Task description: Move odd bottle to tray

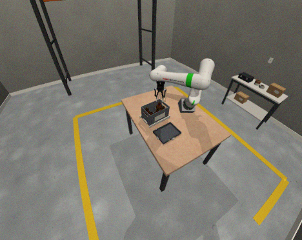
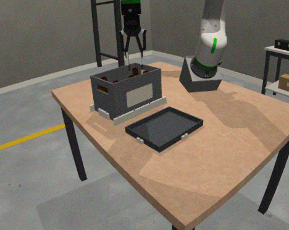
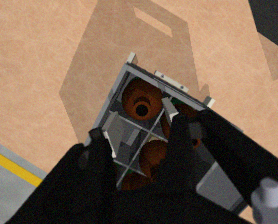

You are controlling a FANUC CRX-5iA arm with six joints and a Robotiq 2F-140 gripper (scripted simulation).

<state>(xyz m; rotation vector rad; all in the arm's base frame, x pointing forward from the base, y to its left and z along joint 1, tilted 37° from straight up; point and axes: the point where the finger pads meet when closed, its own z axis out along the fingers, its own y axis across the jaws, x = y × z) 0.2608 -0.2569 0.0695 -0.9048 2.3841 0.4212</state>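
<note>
The bottle lies 130 mm below my hand. Round my hand: dark tray: 110 mm ahead, 320 mm to the left, 200 mm below; then dark grey crate: 90 mm ahead, 50 mm to the left, 130 mm below.
</note>
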